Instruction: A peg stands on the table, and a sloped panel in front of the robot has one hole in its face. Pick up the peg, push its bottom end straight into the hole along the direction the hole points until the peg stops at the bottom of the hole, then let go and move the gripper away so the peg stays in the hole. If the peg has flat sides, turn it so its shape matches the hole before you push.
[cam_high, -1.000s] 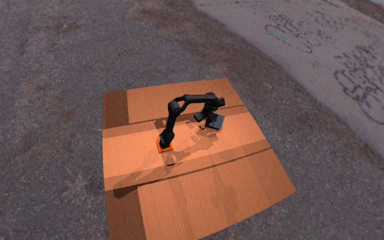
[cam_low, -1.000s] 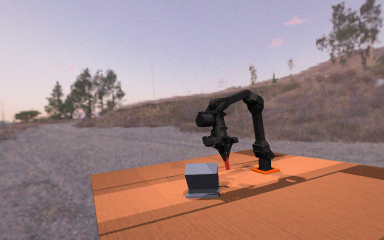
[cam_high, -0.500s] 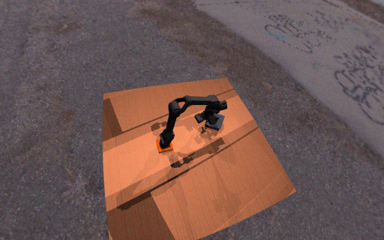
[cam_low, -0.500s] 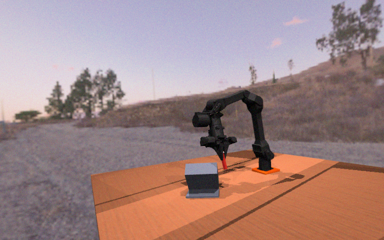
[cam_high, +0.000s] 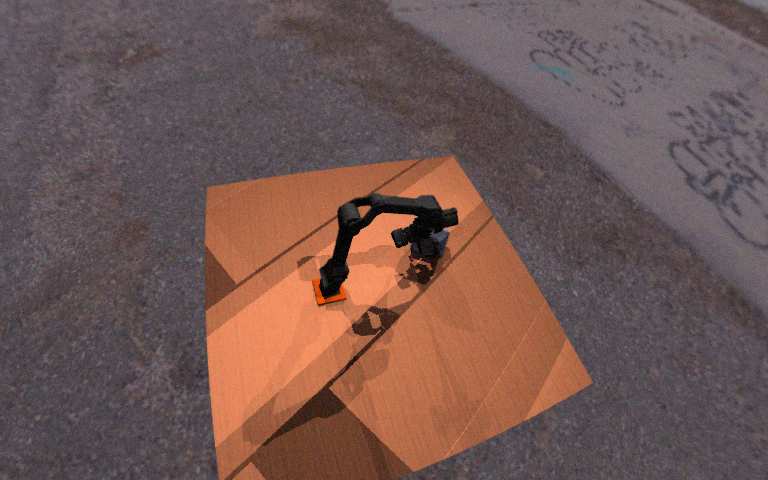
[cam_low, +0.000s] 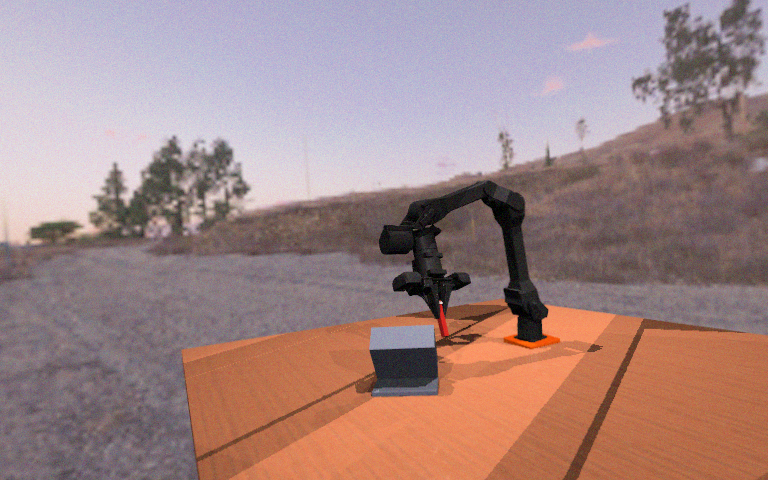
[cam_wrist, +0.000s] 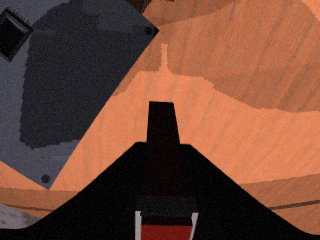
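Right now my gripper tip is 10 cm short of the grey sloped panel, 6 cm above it and 1 cm to the left of it. Round my gripper tip: red square peg: 2 cm above.
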